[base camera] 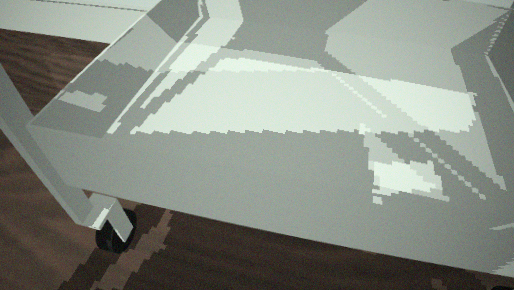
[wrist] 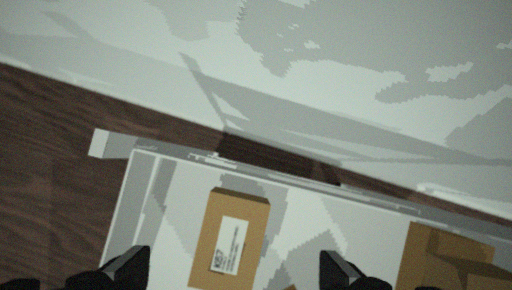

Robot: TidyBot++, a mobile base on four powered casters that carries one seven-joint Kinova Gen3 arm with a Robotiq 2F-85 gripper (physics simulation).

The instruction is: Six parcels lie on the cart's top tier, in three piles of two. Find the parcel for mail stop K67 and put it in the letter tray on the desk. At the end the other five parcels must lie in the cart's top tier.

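Note:
The parcel labelled K67, a brown box with a white label, lies label up in the cart's top tier in the wrist view, near the tier's left corner. My gripper is open and empty. Its fingertips show at the bottom of the wrist view, left and right of the parcel in the picture, and it hangs above the tier. More brown parcels lie at the lower right, with no readable labels. A small brown corner shows at the bottom edge. The letter tray does not show in either view.
A large pale surface, seemingly the desk, lies beyond the cart, with a gap of dark wooden floor between. The base camera shows a grey cart panel, a slanted post and a black caster wheel.

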